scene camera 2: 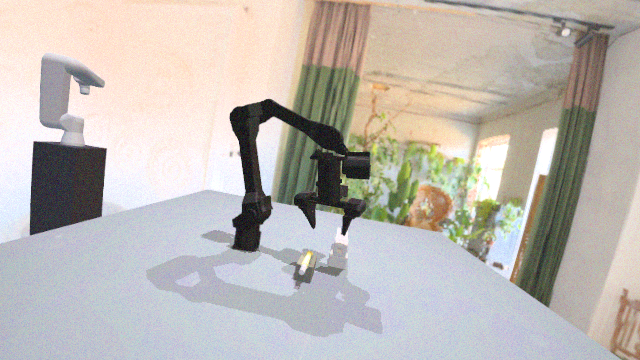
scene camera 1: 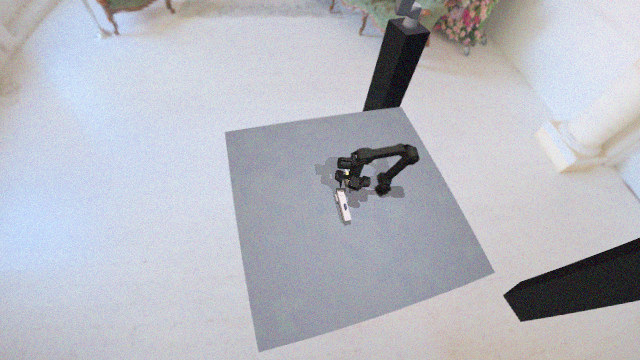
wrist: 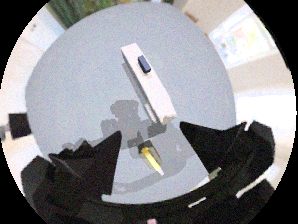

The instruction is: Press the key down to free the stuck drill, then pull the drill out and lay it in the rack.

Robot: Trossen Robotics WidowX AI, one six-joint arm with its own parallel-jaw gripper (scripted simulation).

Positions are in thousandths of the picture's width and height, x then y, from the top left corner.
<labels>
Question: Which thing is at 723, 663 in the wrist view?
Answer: My gripper.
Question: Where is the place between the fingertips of my gripper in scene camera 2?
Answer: At 513, 643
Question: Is my gripper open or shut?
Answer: Open.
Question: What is my gripper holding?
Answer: Nothing.
</labels>
